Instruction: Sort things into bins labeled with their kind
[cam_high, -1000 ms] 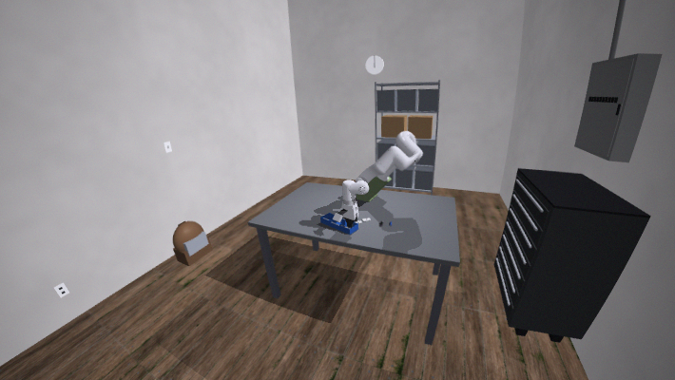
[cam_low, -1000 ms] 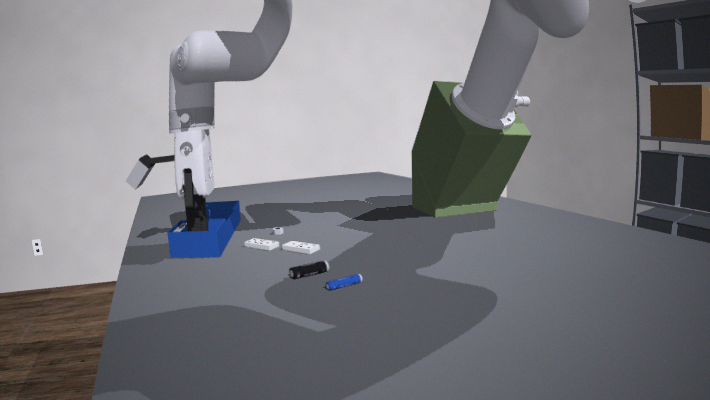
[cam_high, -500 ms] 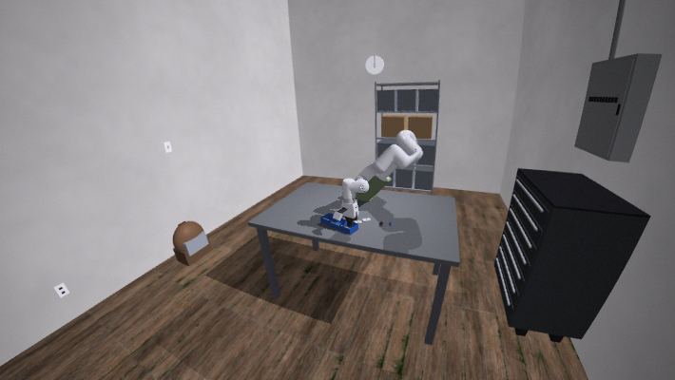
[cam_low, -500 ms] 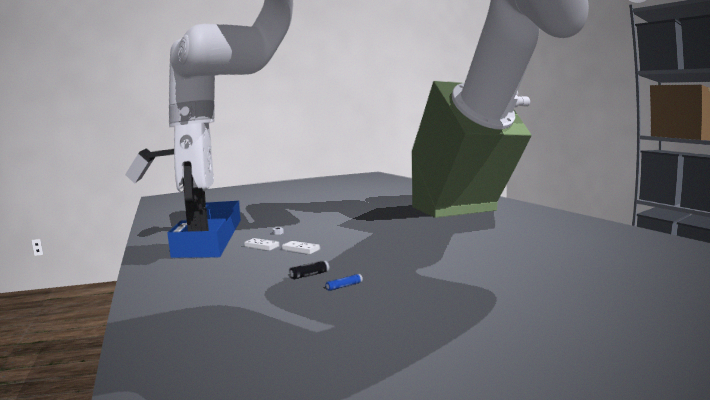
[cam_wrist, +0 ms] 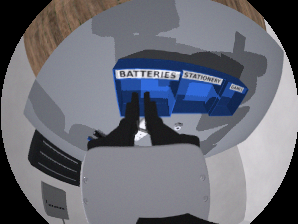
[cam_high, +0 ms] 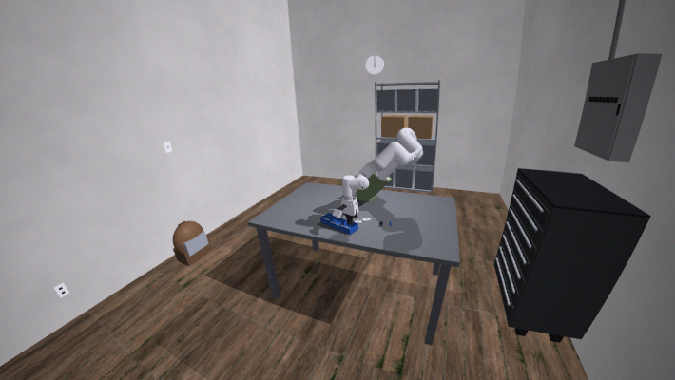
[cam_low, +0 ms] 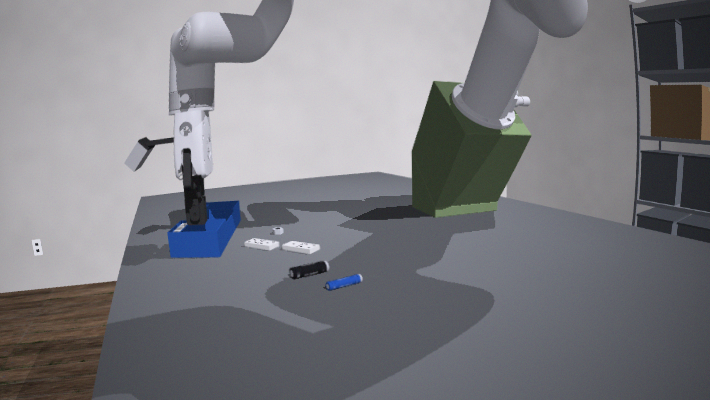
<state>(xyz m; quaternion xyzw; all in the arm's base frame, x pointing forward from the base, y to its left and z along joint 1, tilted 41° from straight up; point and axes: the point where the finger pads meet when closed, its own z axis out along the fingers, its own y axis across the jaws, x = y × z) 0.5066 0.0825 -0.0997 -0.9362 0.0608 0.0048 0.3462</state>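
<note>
My gripper is now 160 mm past the white dotted piece, 60 mm above it and 40 mm to the right of it. The rest, counted from my hand: blue bin 90 mm to the right, 40 mm below, 10 mm behind; small nut 140 mm behind, 70 mm to the right, 60 mm below; white domino 100 mm behind, 60 mm below.
</note>
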